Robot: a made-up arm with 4 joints.
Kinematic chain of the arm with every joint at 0, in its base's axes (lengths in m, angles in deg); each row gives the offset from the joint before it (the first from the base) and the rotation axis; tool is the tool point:
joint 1: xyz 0 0 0.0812 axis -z
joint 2: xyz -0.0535 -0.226 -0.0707 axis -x
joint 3: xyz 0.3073 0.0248 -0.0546 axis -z
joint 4: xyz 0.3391 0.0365 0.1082 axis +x
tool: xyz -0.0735 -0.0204 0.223
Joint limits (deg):
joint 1: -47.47..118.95
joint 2: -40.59..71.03
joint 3: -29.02..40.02
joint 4: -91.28..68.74
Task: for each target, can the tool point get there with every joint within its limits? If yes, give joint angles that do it. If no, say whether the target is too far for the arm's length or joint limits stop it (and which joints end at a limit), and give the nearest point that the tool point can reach.
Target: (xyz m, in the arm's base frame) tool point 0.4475 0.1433 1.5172
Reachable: no: too far | nearest point 0.4123 0.1320 0.3844 | short by 1.133 m
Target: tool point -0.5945 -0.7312 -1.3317
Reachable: no: too far | nearest point -0.2478 -0.3528 -0.3006 | short by 1.152 m
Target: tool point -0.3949 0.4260 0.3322
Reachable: no: joint limits stop it (at a limit: joint 1, joint 3, joint 4) | nearest point -0.5537 -0.0849 0.2252 | short by 0.546 m
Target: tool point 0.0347 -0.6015 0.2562
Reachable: yes | joints 57.90 -24.66 -18.98 23.42
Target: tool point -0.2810 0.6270 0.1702
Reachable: no: joint limits stop it (at a limit: joint 1, joint 3) | nearest point 0.1302 0.3773 0.0823 | short by 0.489 m
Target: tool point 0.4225 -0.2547 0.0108
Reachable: yes | joints 43.91 26.41 -8.53 -69.86
